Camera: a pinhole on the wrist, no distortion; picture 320 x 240 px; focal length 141.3 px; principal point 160.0 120.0 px. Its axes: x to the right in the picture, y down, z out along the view. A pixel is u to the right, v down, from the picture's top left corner.
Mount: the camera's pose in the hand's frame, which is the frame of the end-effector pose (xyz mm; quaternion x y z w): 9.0 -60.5 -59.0 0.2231 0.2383 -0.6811 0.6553
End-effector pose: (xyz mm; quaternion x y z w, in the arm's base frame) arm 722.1 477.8 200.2 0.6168 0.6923 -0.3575 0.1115
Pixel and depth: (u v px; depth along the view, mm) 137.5 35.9 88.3
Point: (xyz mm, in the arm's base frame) 629.5 433.7 247.0
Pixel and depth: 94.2 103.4 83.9
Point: 636.9 460.4 205.8
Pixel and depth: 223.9 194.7 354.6
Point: 264.4 560.9 149.4
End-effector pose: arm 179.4 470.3 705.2 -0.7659 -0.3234 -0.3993 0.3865
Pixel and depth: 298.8 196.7 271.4
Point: -111.4 702.8 985.2
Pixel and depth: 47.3 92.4 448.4
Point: 295.1 925.1 473.8
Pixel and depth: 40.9 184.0 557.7
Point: 519.7 1106.6 712.4
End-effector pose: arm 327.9 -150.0 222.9 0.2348 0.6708 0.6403 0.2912
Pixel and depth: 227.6 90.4 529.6
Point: 581.2 -116.7 -350.6
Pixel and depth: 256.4 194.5 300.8
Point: 267.4 -34.3 -202.3
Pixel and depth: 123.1 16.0 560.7
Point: 962.6 -88.7 -25.6
